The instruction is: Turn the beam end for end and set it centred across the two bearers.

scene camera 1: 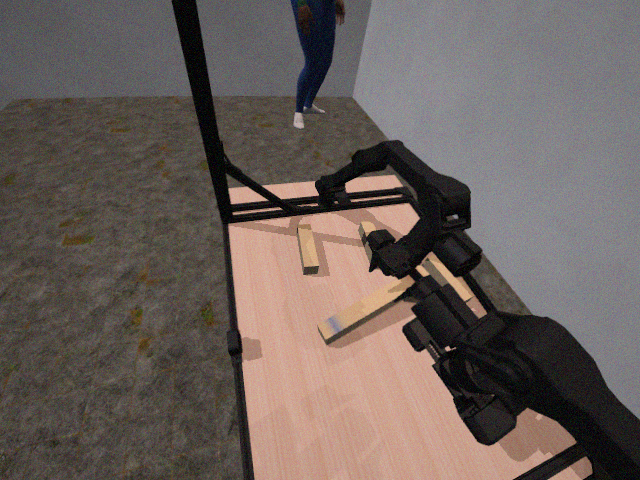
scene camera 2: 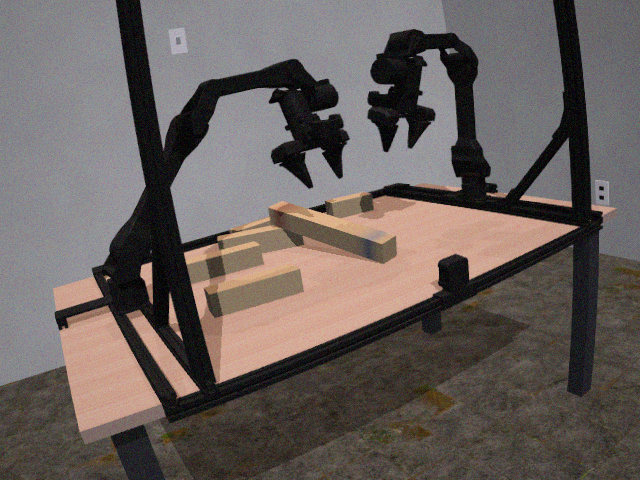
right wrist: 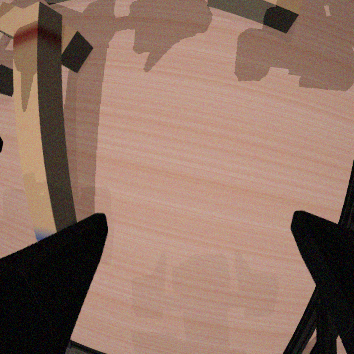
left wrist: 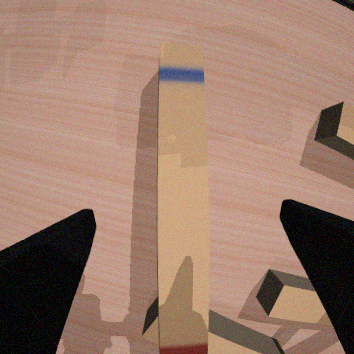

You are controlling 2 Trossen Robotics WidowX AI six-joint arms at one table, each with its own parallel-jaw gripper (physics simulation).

right gripper: scene camera 1; scene camera 2; right wrist 201, 222; not seen in the left wrist view (out of frame)
long beam: scene camera 1; scene camera 2; right wrist 39, 122; left wrist 182, 212
same spot on long beam: (scene camera 1: 345, 321) = (scene camera 2: 366, 230)
same spot on right gripper: (scene camera 1: 465, 407) = (scene camera 2: 418, 124)
